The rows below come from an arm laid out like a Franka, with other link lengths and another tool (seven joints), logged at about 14 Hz.
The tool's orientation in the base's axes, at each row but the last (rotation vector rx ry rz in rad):
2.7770 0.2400 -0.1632
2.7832 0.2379 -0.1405
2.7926 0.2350 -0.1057
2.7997 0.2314 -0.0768
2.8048 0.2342 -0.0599
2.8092 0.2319 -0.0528
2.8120 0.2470 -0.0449
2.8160 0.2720 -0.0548
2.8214 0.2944 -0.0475
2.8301 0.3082 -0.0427
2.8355 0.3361 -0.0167
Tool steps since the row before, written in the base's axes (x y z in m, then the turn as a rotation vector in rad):
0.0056 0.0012 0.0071 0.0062 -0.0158 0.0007
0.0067 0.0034 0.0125 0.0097 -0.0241 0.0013
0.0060 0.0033 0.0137 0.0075 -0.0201 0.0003
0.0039 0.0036 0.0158 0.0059 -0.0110 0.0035
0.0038 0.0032 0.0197 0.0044 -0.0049 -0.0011
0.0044 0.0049 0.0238 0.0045 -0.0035 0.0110
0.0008 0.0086 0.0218 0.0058 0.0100 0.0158
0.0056 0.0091 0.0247 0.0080 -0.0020 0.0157
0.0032 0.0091 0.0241 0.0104 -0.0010 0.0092
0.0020 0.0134 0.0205 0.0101 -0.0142 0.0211
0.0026 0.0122 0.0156 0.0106 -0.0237 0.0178
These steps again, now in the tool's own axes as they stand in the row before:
0.0046 0.0023 -0.0075 0.0037 0.0160 0.0044
0.0055 0.0022 -0.0133 0.0058 0.0245 0.0064
0.0050 0.0024 -0.0143 0.0043 0.0201 0.0061
0.0031 0.0024 -0.0162 0.0039 0.0124 0.0002
0.0029 0.0039 -0.0197 0.0037 0.0050 0.0026
0.0036 0.0036 -0.0242 0.0032 0.0075 -0.0094
0.0009 -0.0012 -0.0234 0.0064 -0.0034 -0.0182
0.0055 0.0000 -0.0263 0.0064 0.0081 -0.0144
0.0034 -0.0007 -0.0257 0.0094 0.0058 -0.0085
0.0035 -0.0062 -0.0235 0.0057 0.0215 -0.0160
0.0046 -0.0064 -0.0183 0.0041 0.0295 -0.0102

